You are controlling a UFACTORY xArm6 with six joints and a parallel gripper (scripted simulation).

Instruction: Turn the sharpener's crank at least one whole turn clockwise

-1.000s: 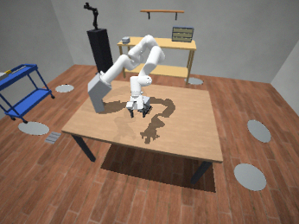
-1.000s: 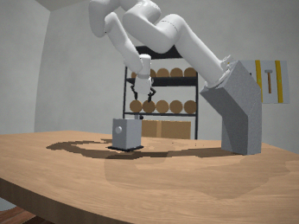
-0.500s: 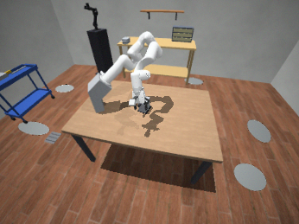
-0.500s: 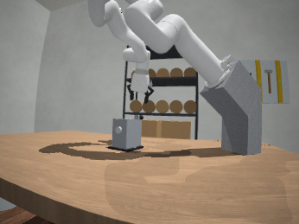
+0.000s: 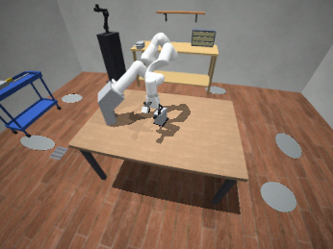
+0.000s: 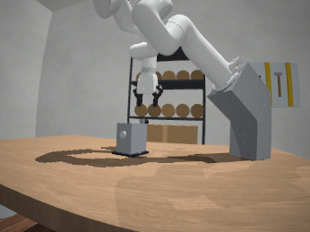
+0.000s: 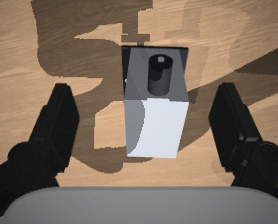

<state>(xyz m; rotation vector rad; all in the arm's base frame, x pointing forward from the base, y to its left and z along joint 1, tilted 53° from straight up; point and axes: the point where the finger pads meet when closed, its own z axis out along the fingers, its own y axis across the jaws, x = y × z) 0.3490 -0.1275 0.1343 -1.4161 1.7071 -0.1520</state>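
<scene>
The crank knob lies 80 mm below my hand, 30 mm to the left of it and 20 mm behind it.
</scene>
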